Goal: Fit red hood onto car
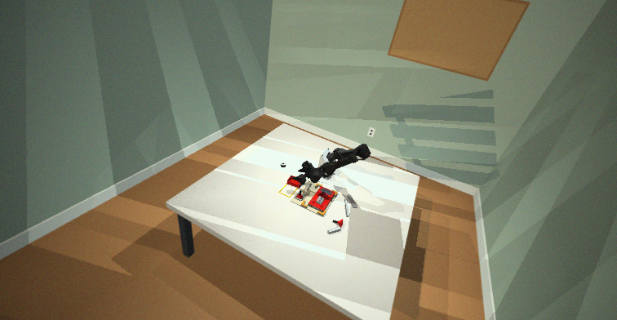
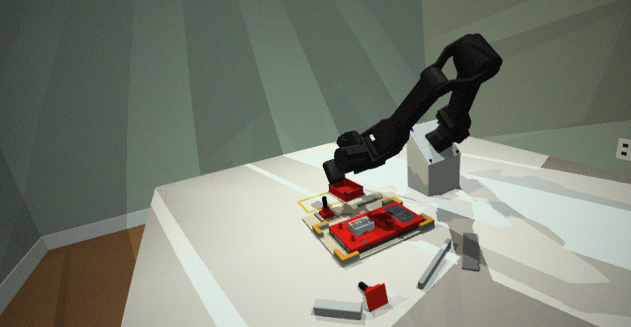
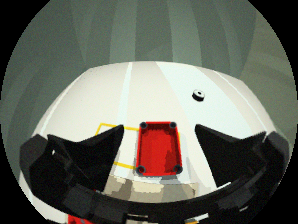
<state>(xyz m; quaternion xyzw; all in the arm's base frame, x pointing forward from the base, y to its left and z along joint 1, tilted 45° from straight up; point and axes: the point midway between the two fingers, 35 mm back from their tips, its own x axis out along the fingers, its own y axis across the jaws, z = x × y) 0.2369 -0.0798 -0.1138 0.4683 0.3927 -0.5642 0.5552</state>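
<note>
Right now the red hood is 1 cm to the left of my gripper tip and 6 cm below it. Round my gripper tip: grey bar 27 cm ahead, 37 cm to the left, 6 cm below; grey engine block 11 cm ahead, 23 cm to the left, 5 cm below.
</note>
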